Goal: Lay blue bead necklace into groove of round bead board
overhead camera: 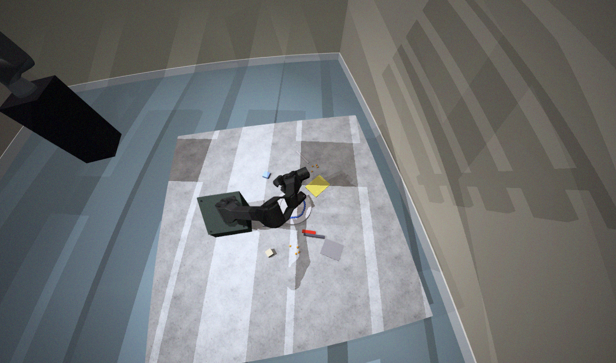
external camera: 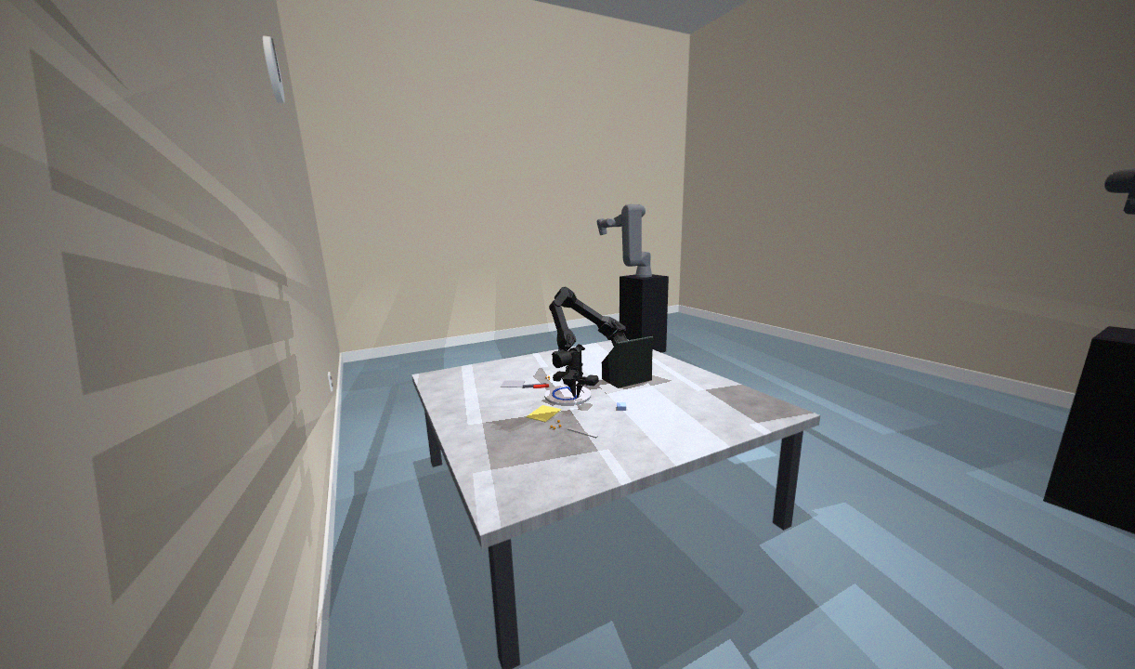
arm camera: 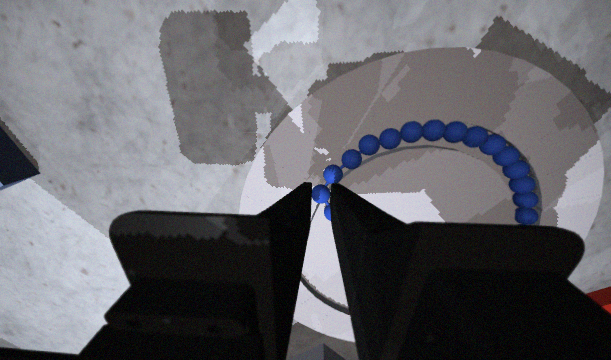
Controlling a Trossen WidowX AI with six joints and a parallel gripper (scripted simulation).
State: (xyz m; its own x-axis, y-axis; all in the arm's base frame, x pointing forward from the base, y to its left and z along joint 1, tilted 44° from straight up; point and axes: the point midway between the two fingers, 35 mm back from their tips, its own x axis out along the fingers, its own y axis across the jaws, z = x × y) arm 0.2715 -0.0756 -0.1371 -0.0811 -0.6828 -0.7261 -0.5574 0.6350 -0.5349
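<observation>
My gripper tip is 6 cm to the left of the round white bead board and 1 cm above it. From my gripper tip the other things lie so: blue block (17 cm to the left, 11 cm behind, 1 cm below); yellow sheet (17 cm ahead, 3 cm to the left, 1 cm below); grey tool (23 cm to the right, 6 cm ahead, 1 cm below).
</observation>
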